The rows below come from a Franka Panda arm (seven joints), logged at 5 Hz.
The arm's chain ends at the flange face. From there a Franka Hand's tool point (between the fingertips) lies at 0.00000 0.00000 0.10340 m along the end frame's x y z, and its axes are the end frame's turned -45 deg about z.
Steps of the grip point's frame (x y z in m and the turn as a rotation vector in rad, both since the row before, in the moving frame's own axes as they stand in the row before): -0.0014 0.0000 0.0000 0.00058 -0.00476 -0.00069; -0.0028 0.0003 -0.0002 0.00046 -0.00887 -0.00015; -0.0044 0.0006 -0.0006 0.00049 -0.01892 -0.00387; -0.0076 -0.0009 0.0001 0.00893 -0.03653 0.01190; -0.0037 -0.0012 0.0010 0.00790 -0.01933 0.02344
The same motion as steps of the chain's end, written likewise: -0.0006 0.0007 0.0000 -0.00296 -0.00378 -0.00069; -0.0011 0.0016 -0.0002 -0.00595 -0.00660 -0.00015; -0.0013 0.0022 -0.0006 -0.01303 -0.01372 -0.00387; -0.0027 0.0027 0.0002 -0.01952 -0.03215 0.01190; -0.0015 0.0010 0.0010 -0.00808 -0.01925 0.02344
